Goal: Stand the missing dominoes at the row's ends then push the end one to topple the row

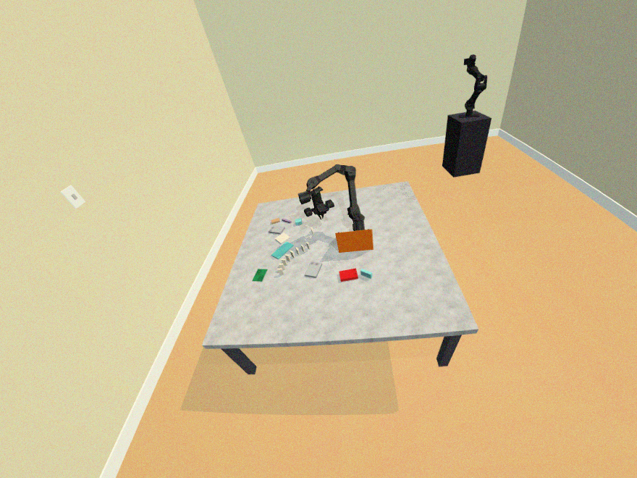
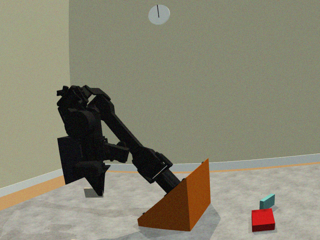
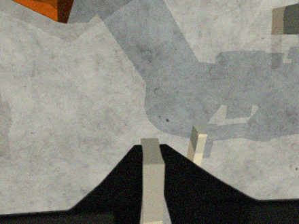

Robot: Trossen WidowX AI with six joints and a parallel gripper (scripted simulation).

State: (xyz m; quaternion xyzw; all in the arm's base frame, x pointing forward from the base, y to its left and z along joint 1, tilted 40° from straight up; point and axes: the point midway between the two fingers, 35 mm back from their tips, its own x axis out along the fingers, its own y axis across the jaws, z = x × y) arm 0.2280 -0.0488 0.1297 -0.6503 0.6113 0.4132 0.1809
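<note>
My gripper tip is 190 mm short of the teal cube, 180 mm to the left of it and 120 mm above it. The rest, counted from my gripper tip: red block 400 mm to the left, 120 mm below, 110 mm behind; purple bar 290 mm ahead, 230 mm to the right, 120 mm below; cream tile 300 mm ahead, 130 mm below, 30 mm to the right.
</note>
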